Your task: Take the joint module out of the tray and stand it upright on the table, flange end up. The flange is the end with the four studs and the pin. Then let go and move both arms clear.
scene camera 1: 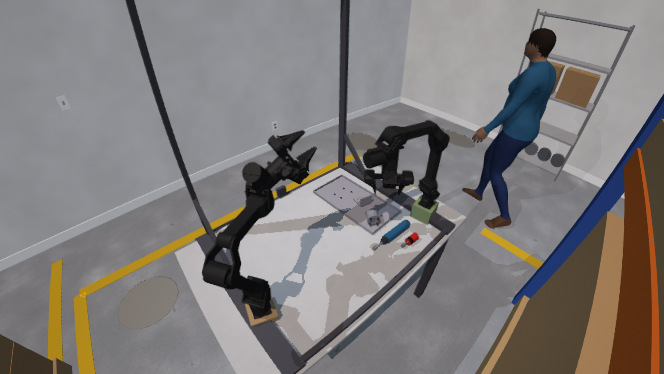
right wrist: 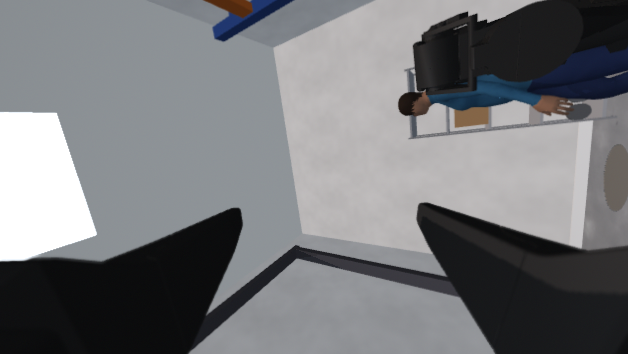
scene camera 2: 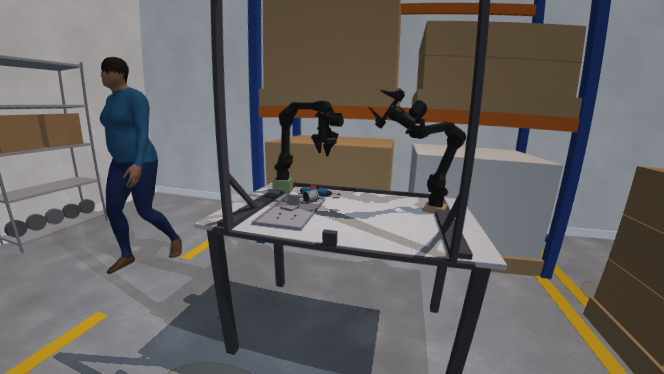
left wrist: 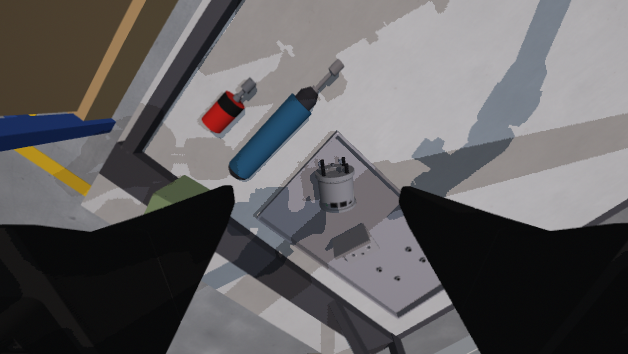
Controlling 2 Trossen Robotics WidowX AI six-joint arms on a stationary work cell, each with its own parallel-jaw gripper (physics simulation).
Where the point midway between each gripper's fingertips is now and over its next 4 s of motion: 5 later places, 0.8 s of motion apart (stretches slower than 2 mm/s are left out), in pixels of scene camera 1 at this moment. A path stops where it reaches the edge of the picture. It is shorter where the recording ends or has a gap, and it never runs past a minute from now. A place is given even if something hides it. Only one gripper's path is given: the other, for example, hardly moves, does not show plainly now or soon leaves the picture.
My left gripper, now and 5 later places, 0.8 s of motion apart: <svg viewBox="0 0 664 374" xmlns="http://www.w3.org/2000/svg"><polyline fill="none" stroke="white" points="386,194 375,206 373,213 373,210 375,199 375,200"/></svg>
